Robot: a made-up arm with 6 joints. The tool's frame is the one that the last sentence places. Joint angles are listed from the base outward.
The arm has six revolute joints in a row. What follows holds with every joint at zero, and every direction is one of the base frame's. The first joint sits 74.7 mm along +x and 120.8 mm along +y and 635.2 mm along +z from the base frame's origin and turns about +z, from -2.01 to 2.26 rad. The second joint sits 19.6 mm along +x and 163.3 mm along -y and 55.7 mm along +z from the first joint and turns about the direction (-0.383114, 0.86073, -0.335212), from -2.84 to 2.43 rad. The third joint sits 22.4 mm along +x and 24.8 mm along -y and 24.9 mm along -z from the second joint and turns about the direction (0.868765, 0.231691, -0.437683), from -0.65 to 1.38 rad. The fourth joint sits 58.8 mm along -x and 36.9 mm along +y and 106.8 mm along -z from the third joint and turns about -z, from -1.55 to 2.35 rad. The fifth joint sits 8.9 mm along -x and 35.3 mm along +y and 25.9 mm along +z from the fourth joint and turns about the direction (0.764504, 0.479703, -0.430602), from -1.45 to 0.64 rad. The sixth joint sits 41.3 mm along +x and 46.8 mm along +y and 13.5 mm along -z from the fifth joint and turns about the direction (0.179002, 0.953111, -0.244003), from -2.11 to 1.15 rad. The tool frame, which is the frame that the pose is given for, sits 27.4 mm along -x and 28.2 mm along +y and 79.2 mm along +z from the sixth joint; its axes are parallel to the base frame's.
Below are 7 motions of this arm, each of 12 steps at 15 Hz.
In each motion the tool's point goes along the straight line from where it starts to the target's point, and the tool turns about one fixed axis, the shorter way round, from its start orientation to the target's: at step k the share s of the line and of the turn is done. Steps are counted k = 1, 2, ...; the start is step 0. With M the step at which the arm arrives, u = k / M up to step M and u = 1 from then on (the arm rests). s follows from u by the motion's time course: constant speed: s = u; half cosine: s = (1 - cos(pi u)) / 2; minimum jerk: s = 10 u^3 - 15 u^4 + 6 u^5.
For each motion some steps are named. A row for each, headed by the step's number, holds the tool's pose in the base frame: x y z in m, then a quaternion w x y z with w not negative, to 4 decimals.
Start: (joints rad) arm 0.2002 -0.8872 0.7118 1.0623 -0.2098 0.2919
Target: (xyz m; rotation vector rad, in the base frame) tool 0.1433 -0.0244 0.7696 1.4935 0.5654 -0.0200
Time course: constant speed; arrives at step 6
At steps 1, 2, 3, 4, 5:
1: 0.1700 0.0177 0.7641 0.8188 0.5094 0.2089 -0.1628
2: 0.1646 0.0093 0.7652 0.7987 0.5446 0.2191 -0.1326
3: 0.1593 0.0008 0.7663 0.7765 0.5783 0.2286 -0.1020
4: 0.1540 -0.0076 0.7674 0.7522 0.6105 0.2376 -0.0712
5: 0.1486 -0.0160 0.7685 0.7260 0.6410 0.2459 -0.0401

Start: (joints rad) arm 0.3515 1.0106 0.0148 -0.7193 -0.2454 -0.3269
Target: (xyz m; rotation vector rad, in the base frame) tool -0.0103 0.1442 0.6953 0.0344 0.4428 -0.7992
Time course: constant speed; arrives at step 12
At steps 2, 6, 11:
2: -0.0110 0.0582 0.7043 0.9149 -0.0710 0.2376 0.3185
6: -0.0107 0.0926 0.7007 0.9686 -0.0380 0.2432 0.0360
11: -0.0104 0.1356 0.6962 0.9216 0.0074 0.2217 -0.3185

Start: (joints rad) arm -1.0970 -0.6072 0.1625 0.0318 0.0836 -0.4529
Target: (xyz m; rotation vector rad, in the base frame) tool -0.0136 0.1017 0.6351 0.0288 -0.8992 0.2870
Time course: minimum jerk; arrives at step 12
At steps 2, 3, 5, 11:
2: 0.0232 0.1356 0.6604 0.7987 -0.0557 -0.4503 -0.3952
3: 0.0206 0.1332 0.6587 0.8138 -0.0511 -0.4537 -0.3597
5: 0.0113 0.1247 0.6523 0.8573 -0.0341 -0.4600 -0.2286
11: -0.0134 0.1019 0.6352 0.8908 0.0135 -0.4335 0.1354

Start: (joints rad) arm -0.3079 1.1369 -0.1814 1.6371 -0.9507 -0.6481
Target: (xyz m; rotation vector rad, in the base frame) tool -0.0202 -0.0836 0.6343 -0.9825 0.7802 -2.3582
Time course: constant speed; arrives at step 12
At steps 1, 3, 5, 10, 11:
1: -0.0537 -0.0242 0.5563 0.4721 -0.7564 0.4057 -0.2011
3: -0.0476 -0.0350 0.5705 0.4498 -0.7174 0.4036 -0.3466
5: -0.0415 -0.0458 0.5846 0.4170 -0.6617 0.3922 -0.4841
10: -0.0263 -0.0728 0.6201 0.2950 -0.4592 0.3248 -0.7724
11: -0.0232 -0.0782 0.6272 0.2648 -0.4096 0.3053 -0.8179

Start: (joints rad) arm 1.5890 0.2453 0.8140 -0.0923 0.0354 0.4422
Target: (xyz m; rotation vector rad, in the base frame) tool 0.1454 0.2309 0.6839 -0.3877 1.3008 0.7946
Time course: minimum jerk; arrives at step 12
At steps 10, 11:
10: 0.1456 0.2303 0.6855 0.7078 -0.1682 0.5832 0.3614
11: 0.1454 0.2308 0.6841 0.7066 -0.1736 0.5851 0.3581

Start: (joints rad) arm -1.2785 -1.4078 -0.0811 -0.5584 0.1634 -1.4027
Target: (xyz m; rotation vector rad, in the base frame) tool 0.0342 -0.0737 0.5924 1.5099 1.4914 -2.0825
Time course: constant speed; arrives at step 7
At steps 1, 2, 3, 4, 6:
1: 0.0470 0.0457 0.5435 0.2523 -0.4495 -0.8174 0.2572
2: 0.0449 0.0258 0.5516 0.2000 -0.4735 -0.7858 0.3439
3: 0.0427 0.0059 0.5598 0.1453 -0.4919 -0.7450 0.4266
4: 0.0406 -0.0140 0.5679 0.0889 -0.5044 -0.6953 0.5042
6: 0.0363 -0.0538 0.5842 0.0265 0.5115 0.5720 -0.6407

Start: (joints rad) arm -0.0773 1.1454 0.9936 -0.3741 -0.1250 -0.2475
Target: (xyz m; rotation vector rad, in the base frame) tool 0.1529 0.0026 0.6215 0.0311 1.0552 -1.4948
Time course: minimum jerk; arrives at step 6
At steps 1, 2, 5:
1: 0.1701 0.0708 0.6906 0.8800 0.0712 0.2583 -0.3923
2: 0.1670 0.0585 0.6781 0.8418 0.0615 0.2989 -0.4452
5: 0.1535 0.0051 0.6240 0.6221 0.0157 0.4510 -0.6399

